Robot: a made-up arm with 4 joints.
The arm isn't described. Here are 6 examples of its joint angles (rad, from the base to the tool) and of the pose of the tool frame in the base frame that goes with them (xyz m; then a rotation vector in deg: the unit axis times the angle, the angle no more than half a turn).
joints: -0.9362 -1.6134 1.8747 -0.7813
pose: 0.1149 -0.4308 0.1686 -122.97 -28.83 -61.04
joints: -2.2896 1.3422 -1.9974 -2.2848
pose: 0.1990 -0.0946 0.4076 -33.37 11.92 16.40
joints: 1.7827 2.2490 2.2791 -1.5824
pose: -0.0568 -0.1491 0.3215 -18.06 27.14 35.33
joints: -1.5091 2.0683 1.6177 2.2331
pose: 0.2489 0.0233 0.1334 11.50 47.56 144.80
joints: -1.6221 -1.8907 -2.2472 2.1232
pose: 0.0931 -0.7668 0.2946 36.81 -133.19 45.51
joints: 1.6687 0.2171 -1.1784 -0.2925
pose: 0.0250 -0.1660 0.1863 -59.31 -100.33 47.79
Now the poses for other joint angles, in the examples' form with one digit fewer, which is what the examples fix.
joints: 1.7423 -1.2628 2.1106 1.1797
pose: 0.098 -0.630 0.138 -32.5 136.8 31.4
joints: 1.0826 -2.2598 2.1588 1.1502
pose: -0.219 -0.608 0.225 46.2 161.2 4.6
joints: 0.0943 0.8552 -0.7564 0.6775
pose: 0.088 -0.113 0.167 81.0 -8.3 51.4
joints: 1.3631 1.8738 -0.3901 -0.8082
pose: -0.271 -0.326 0.272 49.0 -92.6 47.5
